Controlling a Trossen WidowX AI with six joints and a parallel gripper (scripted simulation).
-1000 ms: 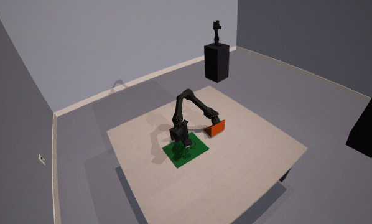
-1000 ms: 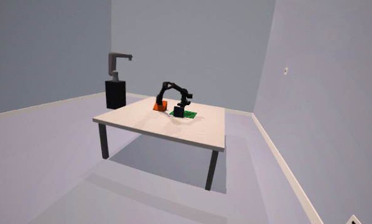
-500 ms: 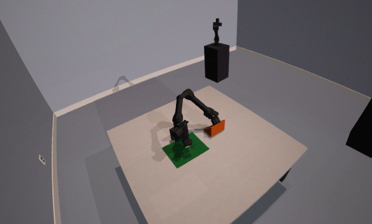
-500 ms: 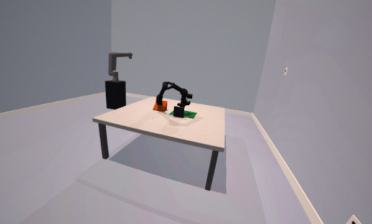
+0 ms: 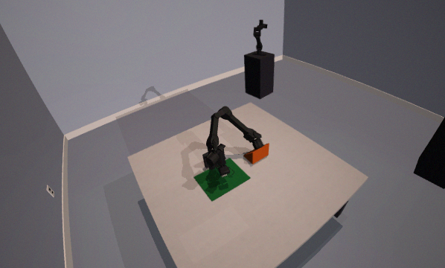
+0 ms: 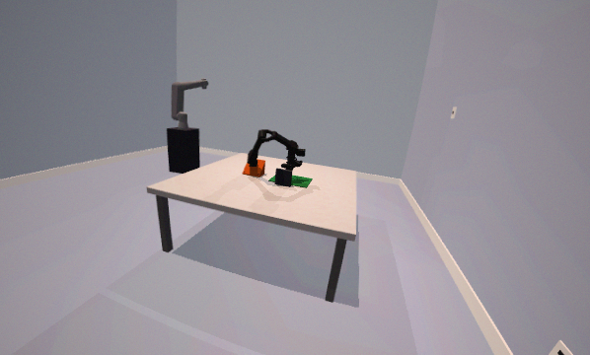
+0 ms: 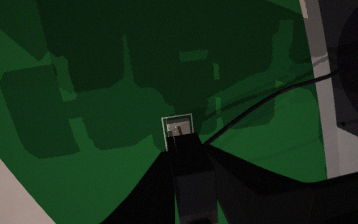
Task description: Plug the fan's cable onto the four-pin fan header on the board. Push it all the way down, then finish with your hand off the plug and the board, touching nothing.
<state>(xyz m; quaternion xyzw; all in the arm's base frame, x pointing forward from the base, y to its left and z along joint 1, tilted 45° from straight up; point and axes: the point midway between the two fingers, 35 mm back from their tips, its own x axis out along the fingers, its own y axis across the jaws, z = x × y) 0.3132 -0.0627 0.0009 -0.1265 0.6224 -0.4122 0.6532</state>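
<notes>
Right now the black plug is 1 cm behind my gripper tip and 1 cm above it. Also, from my gripper tip: green board: 6 cm below, 2 cm ahead, 1 cm to the left; black fan: 14 cm to the right, 2 cm behind, 2 cm above.
</notes>
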